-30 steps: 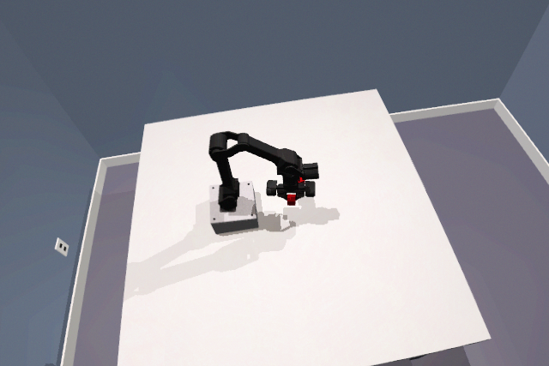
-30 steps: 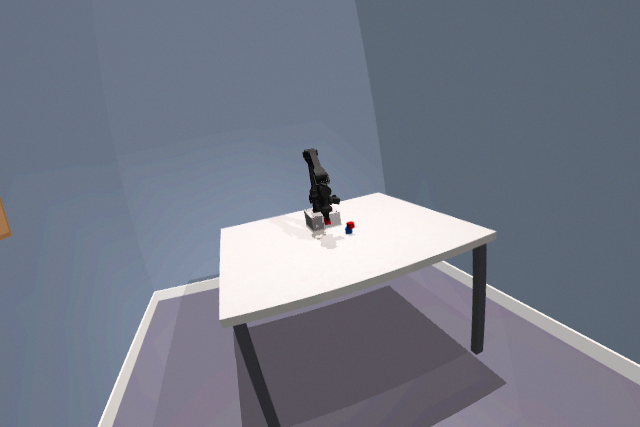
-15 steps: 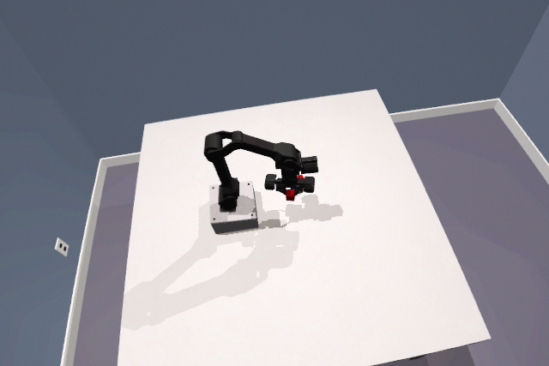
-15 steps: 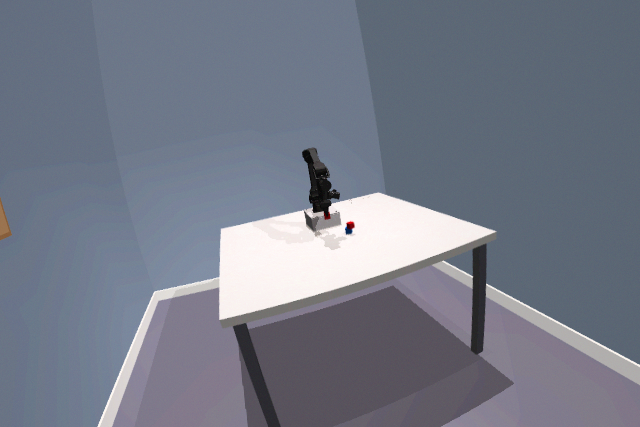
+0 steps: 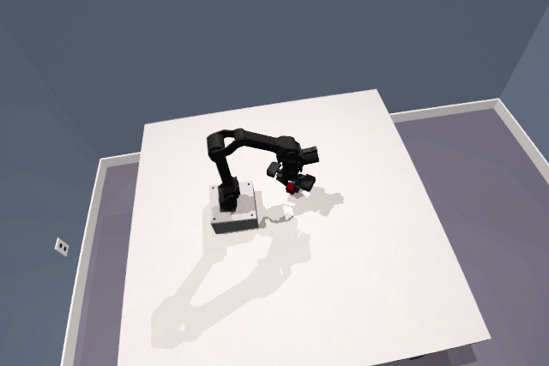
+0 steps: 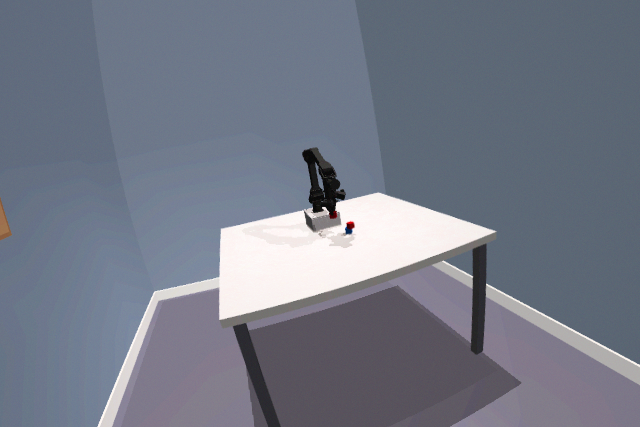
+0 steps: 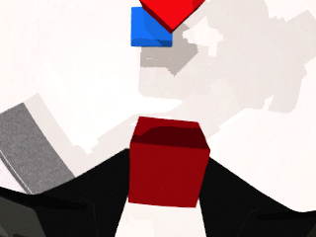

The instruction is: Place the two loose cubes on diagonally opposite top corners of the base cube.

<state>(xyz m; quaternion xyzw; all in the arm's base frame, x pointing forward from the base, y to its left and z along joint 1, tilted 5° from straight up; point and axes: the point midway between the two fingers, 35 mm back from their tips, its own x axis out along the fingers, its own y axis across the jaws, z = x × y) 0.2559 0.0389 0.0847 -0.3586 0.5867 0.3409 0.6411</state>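
My gripper tip is 20 mm short of the blue base cube, 70 mm to the right of it and 100 mm above it.
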